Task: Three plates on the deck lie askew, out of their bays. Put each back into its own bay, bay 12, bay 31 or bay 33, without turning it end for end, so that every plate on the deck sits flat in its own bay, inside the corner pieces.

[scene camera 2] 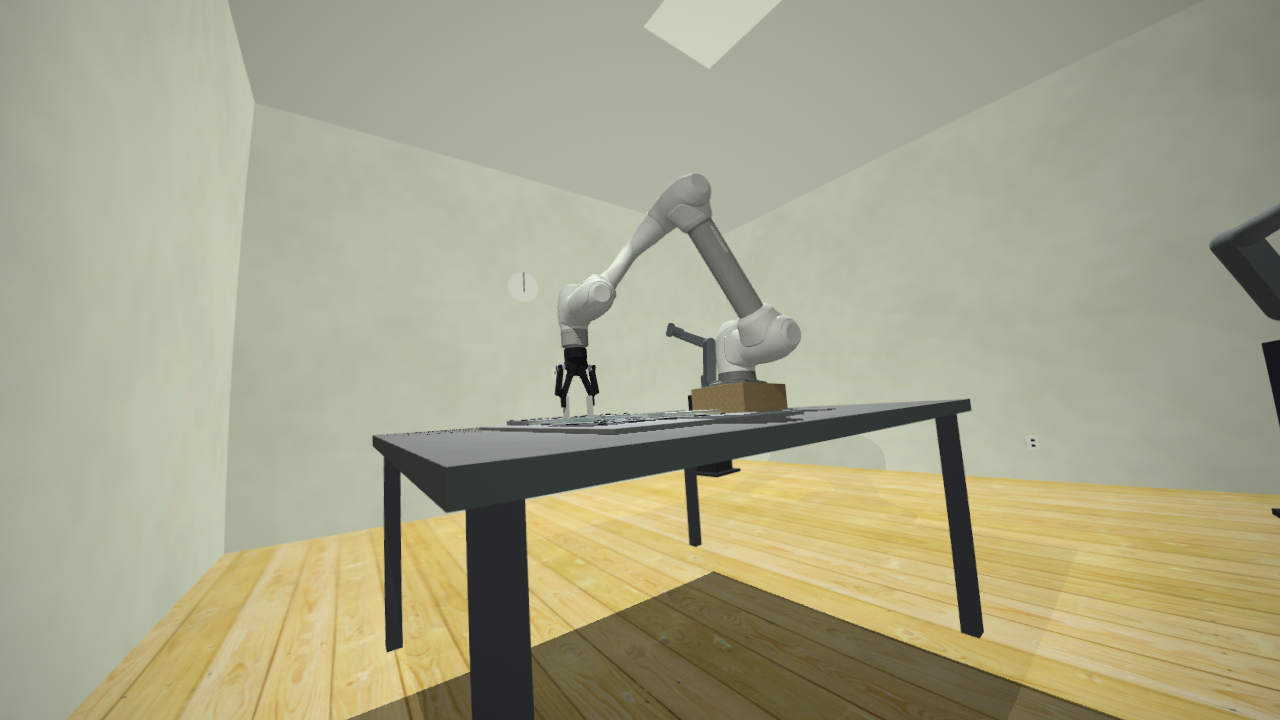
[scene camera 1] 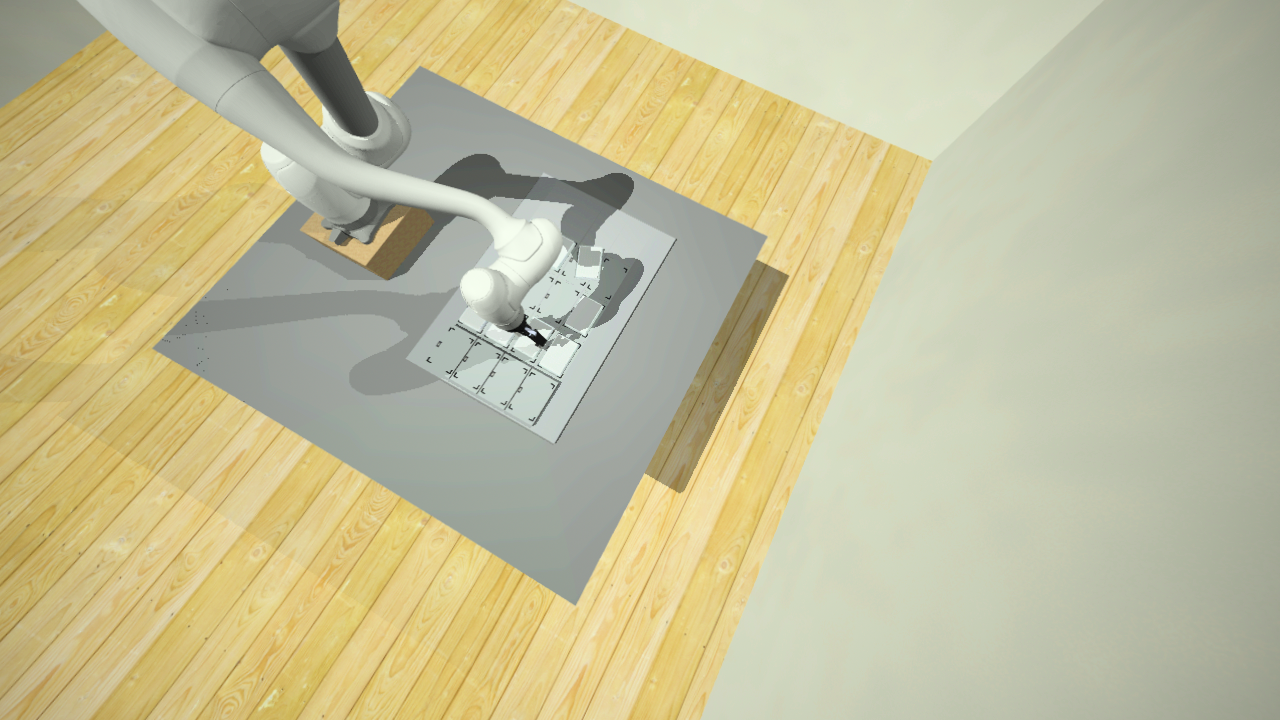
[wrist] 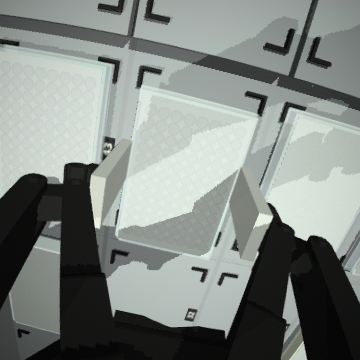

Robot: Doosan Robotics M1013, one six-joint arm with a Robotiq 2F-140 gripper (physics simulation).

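Places are measured from the arm's base along level axes (x ahead, y left, z up), in centimetres.
Pixels of known places: gripper, between the fingertips: [scene camera 2: 578, 417] [scene camera 1: 531, 339] [wrist: 182, 171]; arm's base, origin of its link: [scene camera 2: 737, 386] [scene camera 1: 360, 214].
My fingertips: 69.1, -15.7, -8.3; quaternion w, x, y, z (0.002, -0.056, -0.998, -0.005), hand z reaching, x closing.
Ahead of a thing's pixels: the offset from my fingertips to its top centre, as dx, dy, dz. "*": to the spot under its first point. Level surfaces: height alone.
My gripper [scene camera 1: 540, 342] [scene camera 2: 578, 412] [wrist: 182, 171] is shut on a clear welled plate @(+0.1, +1.0, +0.4) [wrist: 187, 172], its pads on the two long sides. The plate is low over the deck @(dz -1.3) [scene camera 1: 572, 392], roughly in line with the bay beneath. In the wrist view its far edge lies a little short of that bay's far corner pieces [wrist: 146, 74] [wrist: 259, 98]; its near end covers most of the near ones. This bay's label is hidden. The label 32 @(* -2.9, +16.8, -1.3) [wrist: 190, 314] marks the bay nearer the wrist. Two other plates @(+5.7, +34.2, +0.5) [scene camera 1: 588, 261] @(+12.3, +15.2, +0.1) [scene camera 1: 584, 315] lie askew farther up the deck.
A welled plate @(+10.6, -1.1, +0.1) [wrist: 47, 115] sits left of the held one, beside the label 43 @(* +5.9, -0.7, -1.3) [wrist: 108, 147]. A lidded plate @(-10.7, +1.2, +0.1) [wrist: 320, 175] stands close on the right. A raised dark rail @(* +0.0, -7.5, -1.3) [wrist: 195, 65] crosses beyond the bay. The arm stands on a wooden block [scene camera 1: 393, 246] [scene camera 2: 738, 396].
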